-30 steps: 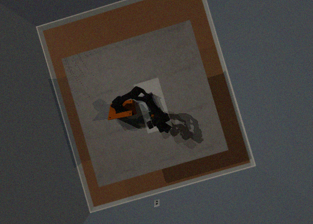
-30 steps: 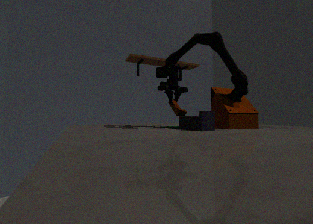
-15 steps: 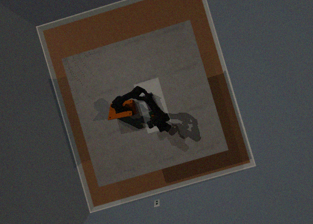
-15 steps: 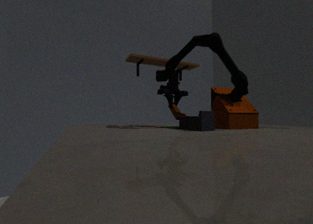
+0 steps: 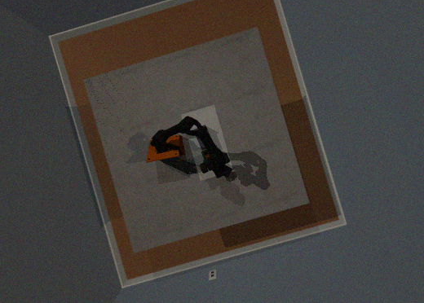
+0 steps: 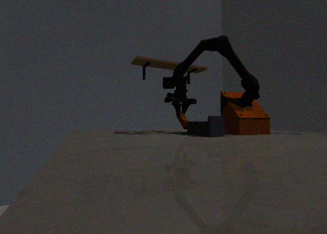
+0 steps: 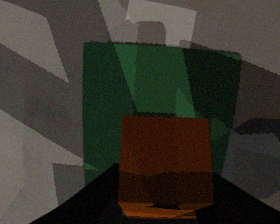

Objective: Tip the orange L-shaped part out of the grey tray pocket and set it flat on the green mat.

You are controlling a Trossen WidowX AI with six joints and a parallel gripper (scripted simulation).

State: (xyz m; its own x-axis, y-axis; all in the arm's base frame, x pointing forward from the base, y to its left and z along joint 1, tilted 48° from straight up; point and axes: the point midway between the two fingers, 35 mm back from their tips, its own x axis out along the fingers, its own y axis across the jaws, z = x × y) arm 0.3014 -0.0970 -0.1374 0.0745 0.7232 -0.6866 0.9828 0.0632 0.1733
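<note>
My gripper tip is now 10 mm past the green mat, 20 mm to the right of it and 110 mm above it. Round my gripper tip: orange L-shaped part: 20 mm behind, 30 mm to the left, 30 mm below.
</note>
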